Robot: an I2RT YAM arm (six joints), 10 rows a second.
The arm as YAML. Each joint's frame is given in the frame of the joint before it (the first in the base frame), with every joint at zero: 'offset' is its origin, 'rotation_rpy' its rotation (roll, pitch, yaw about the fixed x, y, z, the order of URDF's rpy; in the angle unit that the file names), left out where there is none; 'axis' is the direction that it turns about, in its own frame. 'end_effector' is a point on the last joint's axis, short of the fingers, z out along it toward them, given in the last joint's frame.
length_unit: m
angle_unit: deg
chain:
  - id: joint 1
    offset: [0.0, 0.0, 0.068]
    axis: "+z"
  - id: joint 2
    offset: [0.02, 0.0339, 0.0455]
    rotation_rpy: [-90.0, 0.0, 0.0]
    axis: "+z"
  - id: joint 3
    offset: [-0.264, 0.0, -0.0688]
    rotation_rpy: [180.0, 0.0, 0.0]
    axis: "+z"
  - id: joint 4
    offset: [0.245, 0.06, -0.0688]
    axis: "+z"
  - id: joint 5
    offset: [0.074, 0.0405, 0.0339]
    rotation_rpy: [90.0, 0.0, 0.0]
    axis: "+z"
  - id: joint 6
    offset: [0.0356, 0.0, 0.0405]
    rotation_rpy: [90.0, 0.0, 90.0]
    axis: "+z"
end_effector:
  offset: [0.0, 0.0, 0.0]
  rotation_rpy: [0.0, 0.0, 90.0]
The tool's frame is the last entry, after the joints.
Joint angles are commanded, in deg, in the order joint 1, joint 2, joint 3, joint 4, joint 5, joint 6. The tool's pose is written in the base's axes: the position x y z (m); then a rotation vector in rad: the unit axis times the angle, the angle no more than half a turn. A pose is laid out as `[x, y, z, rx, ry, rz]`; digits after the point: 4 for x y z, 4 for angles.
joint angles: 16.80, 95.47, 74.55, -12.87, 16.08, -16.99
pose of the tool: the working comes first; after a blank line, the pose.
Where each joint sits with the arm in this pose, in the base's axes (m; each line is computed from the numbers above, not from the rounded line before):
joint 1: 0.0000 0.0000 0.0680
joint 2: 0.0093 0.0382 0.1135
joint 3: 0.0533 -0.0204 0.3763
joint 4: 0.2730 0.1178 0.3449
joint 5: 0.3633 0.1097 0.3374
joint 6: 0.3718 0.1019 0.2847
the tool: 0.3718 0.1019 0.2847

[0.3718, 0.1019, 0.2847, -0.4683, 2.0984, -0.3047]
